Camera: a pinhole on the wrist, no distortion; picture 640 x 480 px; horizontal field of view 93.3 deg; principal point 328.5 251.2 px. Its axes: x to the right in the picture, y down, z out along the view. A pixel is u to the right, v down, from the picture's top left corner.
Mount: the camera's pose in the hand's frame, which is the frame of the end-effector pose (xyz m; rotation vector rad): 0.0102 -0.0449 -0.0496 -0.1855 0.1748 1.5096
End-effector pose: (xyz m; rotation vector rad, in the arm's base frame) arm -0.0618 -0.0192 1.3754 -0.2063 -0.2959 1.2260
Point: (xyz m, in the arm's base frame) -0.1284 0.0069 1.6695
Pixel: 278 225
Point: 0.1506 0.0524 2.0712
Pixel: 69 125
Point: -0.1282 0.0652 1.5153
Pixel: 387 164
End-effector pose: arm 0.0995 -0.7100 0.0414 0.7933 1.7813 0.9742
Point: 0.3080 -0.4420 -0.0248
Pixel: 384 114
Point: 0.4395 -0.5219 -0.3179
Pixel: 167 130
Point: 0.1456 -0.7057 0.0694
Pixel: 484 364
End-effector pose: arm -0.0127 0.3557 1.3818 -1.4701 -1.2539 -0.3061
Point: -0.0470 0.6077 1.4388
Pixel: 307 73
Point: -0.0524 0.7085 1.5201
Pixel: outside the picture
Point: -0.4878 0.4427 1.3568
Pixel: outside the picture
